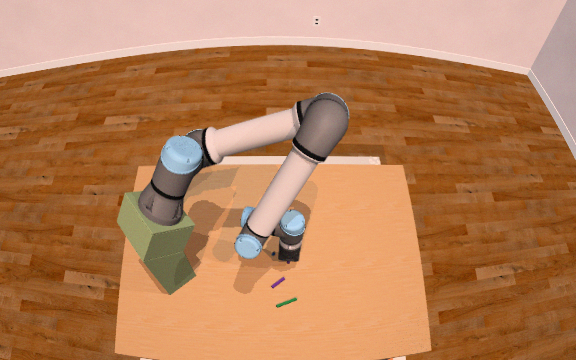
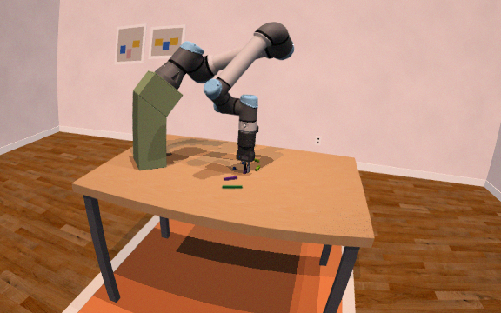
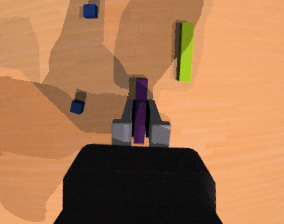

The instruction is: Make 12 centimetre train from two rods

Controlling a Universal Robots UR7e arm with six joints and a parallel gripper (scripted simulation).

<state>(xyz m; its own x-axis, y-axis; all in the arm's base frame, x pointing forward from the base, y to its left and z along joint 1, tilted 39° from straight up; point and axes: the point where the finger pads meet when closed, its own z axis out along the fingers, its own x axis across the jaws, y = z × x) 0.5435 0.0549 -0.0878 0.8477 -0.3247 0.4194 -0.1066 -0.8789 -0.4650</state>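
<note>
Right now the small blue rod is 6 cm behind my hand, 1 cm to the left of it and 1 cm below it. Round my hand: green rod: 19 cm to the right, 2 cm behind, 1 cm below.
</note>
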